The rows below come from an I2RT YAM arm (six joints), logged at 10 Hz.
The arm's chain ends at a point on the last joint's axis. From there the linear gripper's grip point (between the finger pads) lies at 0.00 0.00 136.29 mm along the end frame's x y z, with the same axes.
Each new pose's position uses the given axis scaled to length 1; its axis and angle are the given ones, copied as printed.
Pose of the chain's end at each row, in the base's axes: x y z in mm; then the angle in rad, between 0 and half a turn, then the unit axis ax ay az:
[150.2, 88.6, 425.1, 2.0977, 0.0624, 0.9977, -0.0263]
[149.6, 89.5, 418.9, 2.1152, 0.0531, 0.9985, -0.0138]
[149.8, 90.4, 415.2, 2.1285, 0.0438, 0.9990, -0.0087]
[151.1, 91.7, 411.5, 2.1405, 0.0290, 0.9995, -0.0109]
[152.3, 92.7, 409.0, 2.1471, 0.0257, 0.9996, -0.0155]
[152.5, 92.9, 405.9, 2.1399, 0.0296, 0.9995, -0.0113]
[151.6, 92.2, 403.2, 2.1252, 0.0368, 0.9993, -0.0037]
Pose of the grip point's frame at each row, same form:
[267.4, 75.9, 356.7, 2.0977, 0.0624, 0.9977, -0.0263]
[265.9, 80.5, 348.4, 2.1152, 0.0531, 0.9985, -0.0138]
[265.2, 83.5, 343.1, 2.1285, 0.0438, 0.9990, -0.0087]
[265.7, 86.1, 338.0, 2.1405, 0.0290, 0.9995, -0.0109]
[266.4, 86.5, 334.8, 2.1471, 0.0257, 0.9996, -0.0155]
[267.2, 87.1, 332.5, 2.1399, 0.0296, 0.9995, -0.0113]
[267.4, 87.2, 331.5, 2.1252, 0.0368, 0.9993, -0.0037]

